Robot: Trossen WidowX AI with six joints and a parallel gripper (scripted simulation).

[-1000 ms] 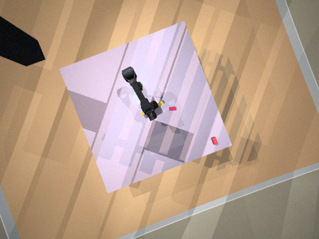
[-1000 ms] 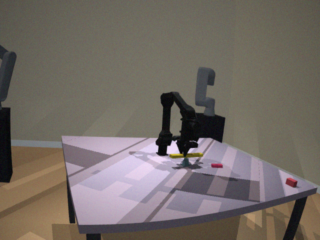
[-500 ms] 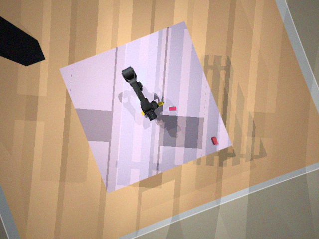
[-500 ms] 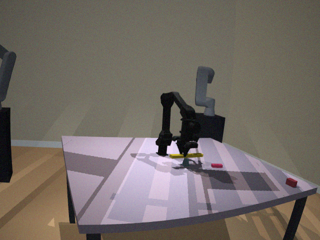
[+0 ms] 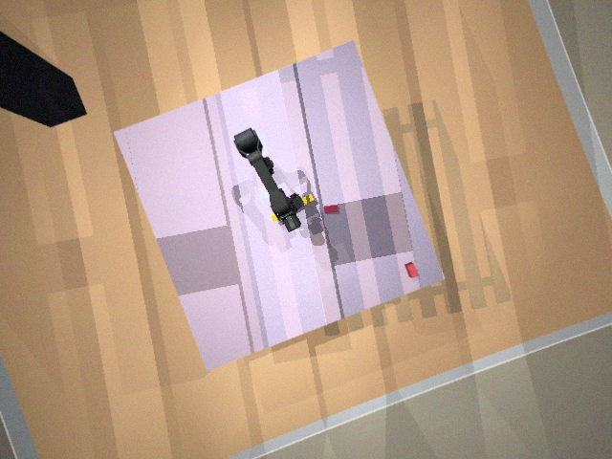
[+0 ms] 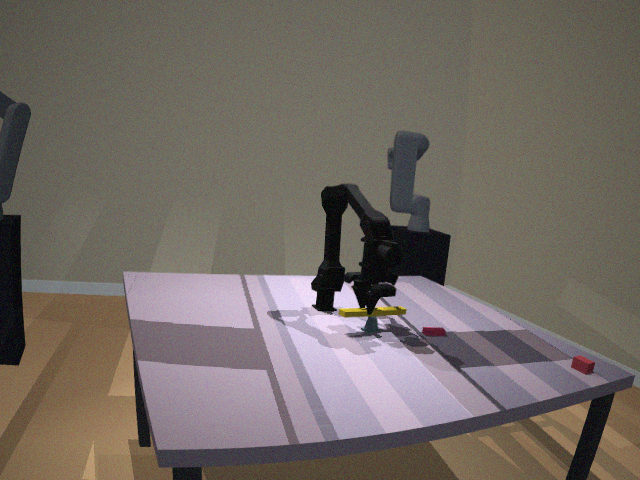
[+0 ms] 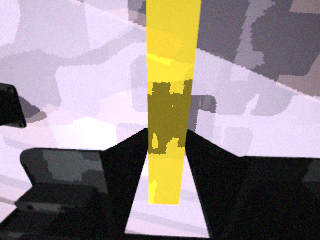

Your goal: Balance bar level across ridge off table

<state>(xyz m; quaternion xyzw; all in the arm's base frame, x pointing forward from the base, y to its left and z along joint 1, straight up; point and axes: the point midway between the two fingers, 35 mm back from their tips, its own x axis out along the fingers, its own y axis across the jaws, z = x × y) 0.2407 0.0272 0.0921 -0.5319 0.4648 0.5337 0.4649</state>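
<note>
Right now the yellow bar is 3 cm to the left of my gripper tip. From my gripper tip the other things lie so: flat red block: 21 cm to the left, 7 cm ahead, 5 cm below; then teal ridge: 3 cm to the left, 1 cm below.
</note>
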